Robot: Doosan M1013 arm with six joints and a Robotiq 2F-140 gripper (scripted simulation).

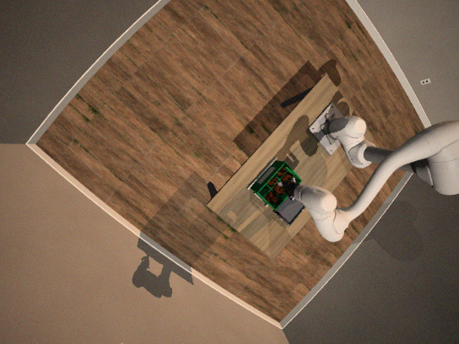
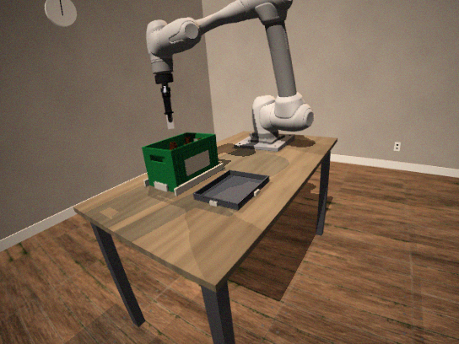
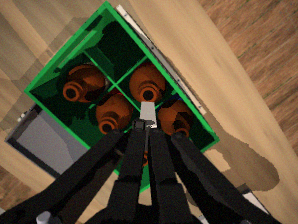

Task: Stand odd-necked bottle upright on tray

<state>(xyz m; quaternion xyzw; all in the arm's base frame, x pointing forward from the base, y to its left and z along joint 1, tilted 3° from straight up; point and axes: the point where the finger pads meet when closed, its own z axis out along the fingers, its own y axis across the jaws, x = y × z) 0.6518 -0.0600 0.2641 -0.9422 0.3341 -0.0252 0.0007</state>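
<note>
Now: hand 170 mm above the green crate and 40 mm to the right of it. From my hand the other things lie so: dark grey tray: 320 mm to the left, 250 mm below, 20 mm behind.
</note>
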